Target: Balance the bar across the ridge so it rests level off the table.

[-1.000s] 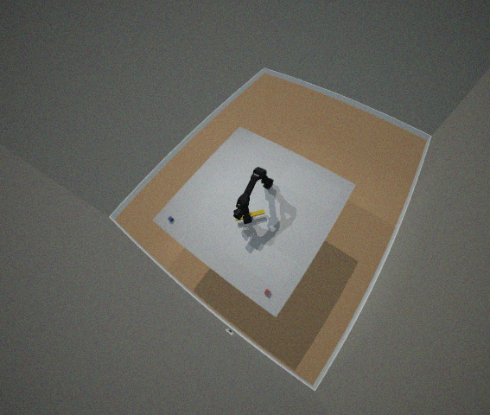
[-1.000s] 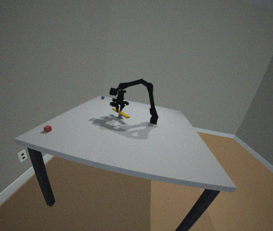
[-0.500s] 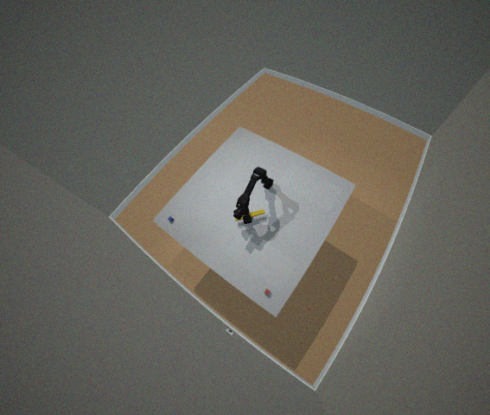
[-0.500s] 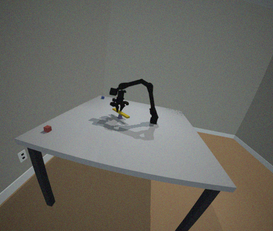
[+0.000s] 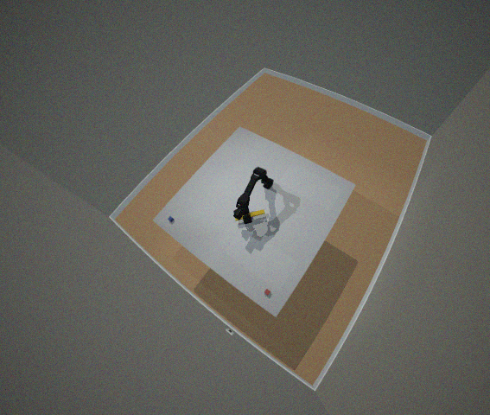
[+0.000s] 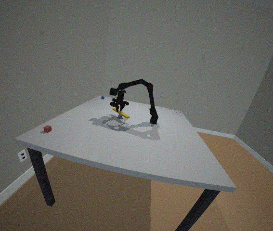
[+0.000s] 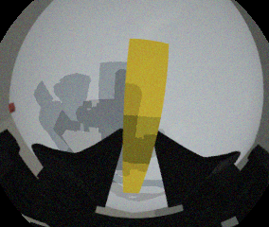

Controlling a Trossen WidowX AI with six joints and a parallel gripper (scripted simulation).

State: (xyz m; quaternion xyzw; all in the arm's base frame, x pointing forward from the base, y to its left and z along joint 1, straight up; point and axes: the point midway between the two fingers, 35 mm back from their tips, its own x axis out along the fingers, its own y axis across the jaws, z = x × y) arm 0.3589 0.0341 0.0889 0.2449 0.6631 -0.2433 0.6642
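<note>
The yellow bar lies 2 cm behind my gripper tip and 2 cm to the left of it. Round my gripper tip: small red cube 38 cm ahead, 47 cm to the left, 4 cm below; then small blue cube 38 cm ahead, 53 cm to the right, 4 cm below.
</note>
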